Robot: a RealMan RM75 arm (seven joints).
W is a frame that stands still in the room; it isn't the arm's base.
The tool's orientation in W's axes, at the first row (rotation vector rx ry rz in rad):
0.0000, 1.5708, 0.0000
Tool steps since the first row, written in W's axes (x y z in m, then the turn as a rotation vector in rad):
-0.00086, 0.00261, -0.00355, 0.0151, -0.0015, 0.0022
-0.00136, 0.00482, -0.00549, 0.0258, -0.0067, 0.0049
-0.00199, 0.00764, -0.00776, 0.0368, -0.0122, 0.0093
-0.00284, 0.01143, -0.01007, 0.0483, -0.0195, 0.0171
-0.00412, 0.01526, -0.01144, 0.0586, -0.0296, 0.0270
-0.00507, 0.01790, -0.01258, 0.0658, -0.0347, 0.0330
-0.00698, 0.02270, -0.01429, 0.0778, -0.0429, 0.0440
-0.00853, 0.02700, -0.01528, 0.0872, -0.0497, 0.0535
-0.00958, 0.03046, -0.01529, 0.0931, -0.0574, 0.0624
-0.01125, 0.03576, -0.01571, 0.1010, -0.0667, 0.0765
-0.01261, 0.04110, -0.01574, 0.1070, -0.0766, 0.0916
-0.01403, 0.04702, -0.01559, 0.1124, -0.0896, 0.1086
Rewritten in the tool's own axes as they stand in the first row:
0.00355, 0.00261, -0.00086, -0.0022, -0.0015, 0.0151
0.00549, 0.00482, -0.00136, -0.0049, -0.0067, 0.0258
0.00776, 0.00764, -0.00199, -0.0093, -0.0122, 0.0368
0.01007, 0.01143, -0.00284, -0.0171, -0.0195, 0.0483
0.01144, 0.01526, -0.00412, -0.0270, -0.0296, 0.0586
0.01258, 0.01790, -0.00507, -0.0330, -0.0347, 0.0658
0.01429, 0.02270, -0.00698, -0.0440, -0.0429, 0.0778
0.01528, 0.02700, -0.00853, -0.0535, -0.0497, 0.0872
0.01529, 0.03046, -0.00958, -0.0624, -0.0574, 0.0931
0.01571, 0.03576, -0.01125, -0.0765, -0.0667, 0.1010
0.01574, 0.04110, -0.01261, -0.0916, -0.0766, 0.1070
0.01559, 0.04702, -0.01403, -0.1086, -0.0896, 0.1124

